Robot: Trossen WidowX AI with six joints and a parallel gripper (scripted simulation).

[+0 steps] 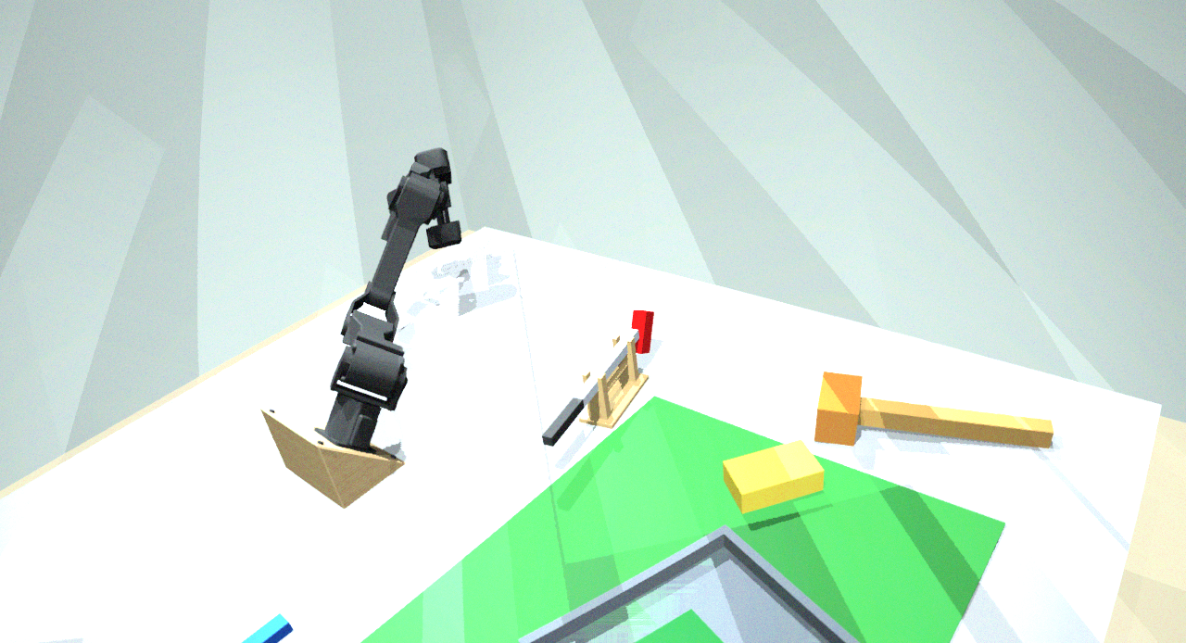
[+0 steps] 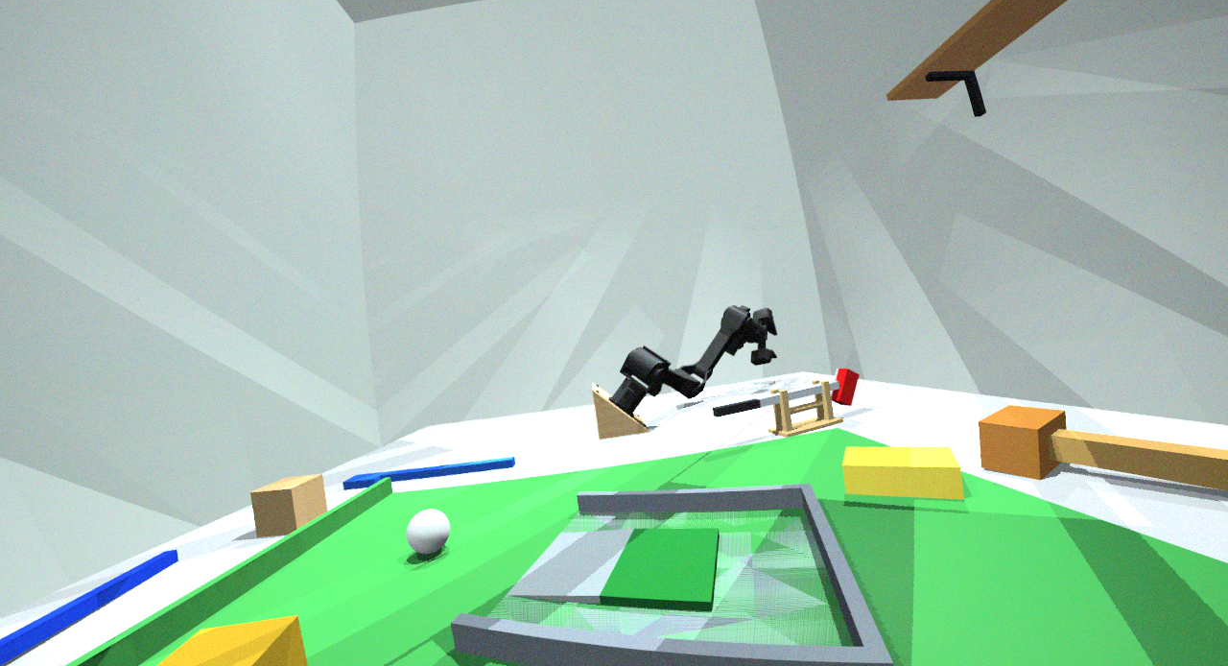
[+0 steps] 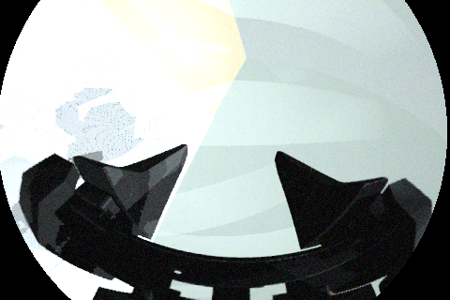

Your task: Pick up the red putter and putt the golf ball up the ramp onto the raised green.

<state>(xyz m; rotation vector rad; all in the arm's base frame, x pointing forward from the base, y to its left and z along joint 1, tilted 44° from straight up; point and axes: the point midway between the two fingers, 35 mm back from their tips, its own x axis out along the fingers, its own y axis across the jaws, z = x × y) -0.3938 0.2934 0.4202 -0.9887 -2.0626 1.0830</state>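
Now: gripper tip 60 cm short of the red putter, 23 cm to the left of it and 5 cm above it. From my gripper tip the other things lie so: wooden rack (60 cm ahead, 21 cm to the right, 7 cm below); then yellow block (87 cm ahead, 24 cm to the right, 9 cm below); then grey frame (94 cm ahead, 48 cm to the right, 10 cm below).
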